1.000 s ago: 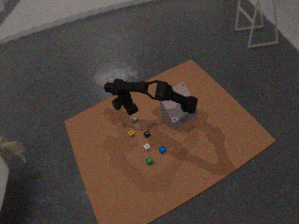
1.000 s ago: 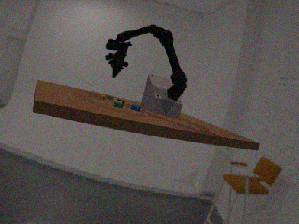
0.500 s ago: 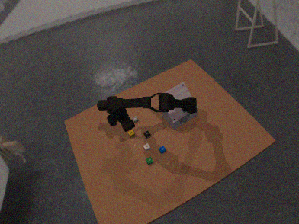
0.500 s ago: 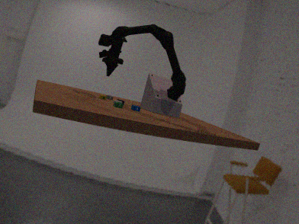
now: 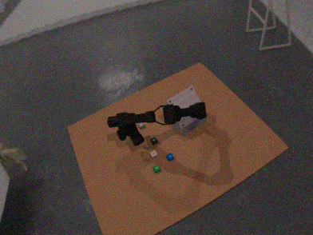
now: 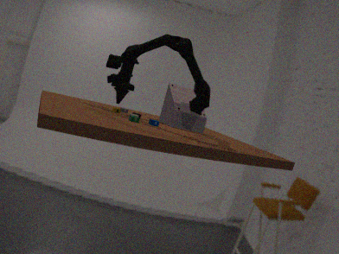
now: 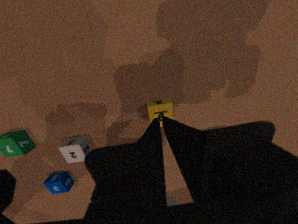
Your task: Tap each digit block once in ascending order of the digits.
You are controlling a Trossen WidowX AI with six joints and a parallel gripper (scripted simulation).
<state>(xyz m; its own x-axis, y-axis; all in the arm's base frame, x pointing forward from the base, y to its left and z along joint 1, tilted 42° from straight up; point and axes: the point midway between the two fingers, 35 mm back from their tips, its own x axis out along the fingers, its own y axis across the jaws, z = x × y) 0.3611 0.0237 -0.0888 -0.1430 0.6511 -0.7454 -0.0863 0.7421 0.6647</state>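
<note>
Right now my gripper tip is 30 mm above the yellow block. From my gripper tip the other things lie so: black block (90 mm behind, 50 mm to the left, 30 mm below); then grey block (60 mm behind, 90 mm to the right, 30 mm below); then white block (60 mm behind, 130 mm to the left, 30 mm below).
</note>
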